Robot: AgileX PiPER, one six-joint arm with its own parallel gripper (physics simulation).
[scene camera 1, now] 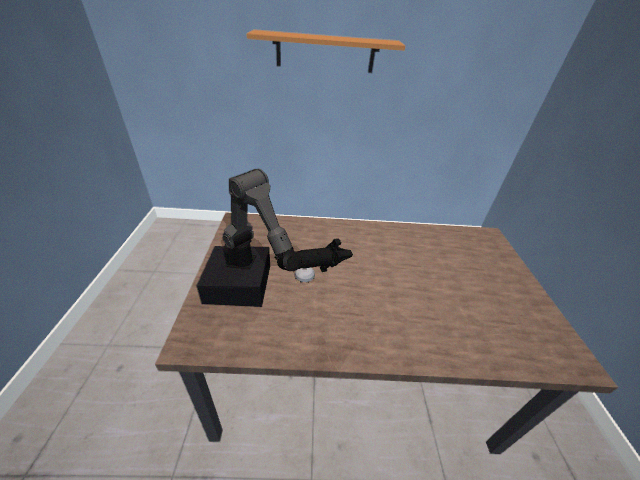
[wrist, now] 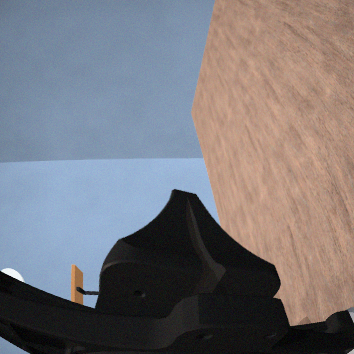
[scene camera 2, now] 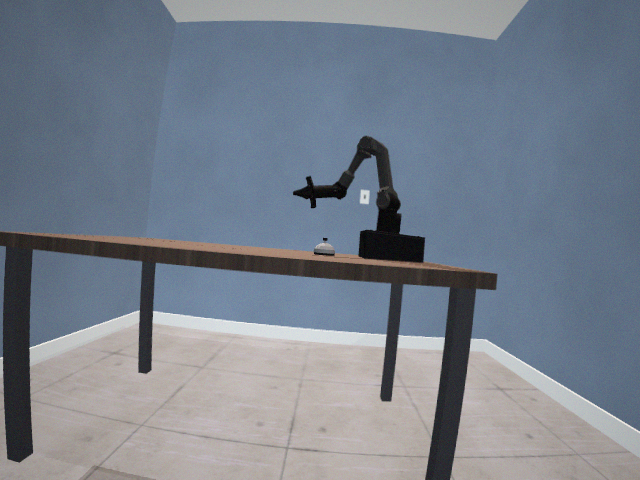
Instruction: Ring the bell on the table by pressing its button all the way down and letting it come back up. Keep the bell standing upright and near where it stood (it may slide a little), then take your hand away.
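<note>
The bell (scene camera 1: pixel 304 275) (scene camera 2: pixel 324 248) is a small light-grey dome with a dark button on top, seen in scene camera 2. It stands upright on the table (scene camera 1: pixel 413 320) (scene camera 2: pixel 227 253), close to the robot's base. In scene camera 1 the arm hides its top. My gripper (scene camera 1: pixel 351 253) (scene camera 2: pixel 294 193) (wrist: pixel 179 206) is shut with its fingertips together and nothing between them. It points roughly level, well above the table and out past the bell on the side away from the base. The bell does not show in the wrist view.
The black base block (scene camera 1: pixel 232 279) (scene camera 2: pixel 391 246) stands on the table beside the bell. An orange wall shelf (scene camera 1: pixel 325 39) (wrist: pixel 77 284) hangs on the wall behind the table. The arm's wrist and forearm pass above the bell.
</note>
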